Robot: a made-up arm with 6 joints.
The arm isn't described. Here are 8 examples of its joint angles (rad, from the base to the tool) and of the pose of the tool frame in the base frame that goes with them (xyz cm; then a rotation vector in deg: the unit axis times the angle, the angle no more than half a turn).
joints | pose
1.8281 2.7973 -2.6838 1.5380 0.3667 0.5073 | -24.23 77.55 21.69 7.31 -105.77 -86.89
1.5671 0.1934 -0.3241 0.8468 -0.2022 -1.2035 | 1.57 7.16 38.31 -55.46 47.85 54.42
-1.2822 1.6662 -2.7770 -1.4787 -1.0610 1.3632 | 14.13 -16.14 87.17 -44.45 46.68 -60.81
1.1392 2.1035 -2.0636 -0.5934 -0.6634 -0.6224 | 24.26 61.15 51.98 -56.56 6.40 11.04
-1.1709 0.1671 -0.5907 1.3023 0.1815 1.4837 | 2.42 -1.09 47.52 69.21 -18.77 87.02
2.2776 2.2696 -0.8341 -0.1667 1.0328 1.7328 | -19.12 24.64 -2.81 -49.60 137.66 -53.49
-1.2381 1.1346 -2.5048 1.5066 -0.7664 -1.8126 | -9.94 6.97 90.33 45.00 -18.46 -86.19
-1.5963 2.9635 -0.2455 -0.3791 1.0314 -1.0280 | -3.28 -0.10 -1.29 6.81 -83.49 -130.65
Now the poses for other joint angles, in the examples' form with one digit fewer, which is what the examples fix.
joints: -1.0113 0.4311 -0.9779 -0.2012 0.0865 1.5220
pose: 1.5 -2.8 60.7 54.4 22.3 15.7
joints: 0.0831 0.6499 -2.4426 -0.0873 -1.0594 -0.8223
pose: -50.0 -3.4 73.0 33.3 -73.2 -40.4
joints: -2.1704 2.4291 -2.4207 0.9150 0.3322 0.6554
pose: -40.5 -64.0 37.1 96.0 -16.6 -14.2
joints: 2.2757 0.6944 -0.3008 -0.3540 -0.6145 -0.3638
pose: -13.4 12.6 35.1 -83.6 -2.4 85.3
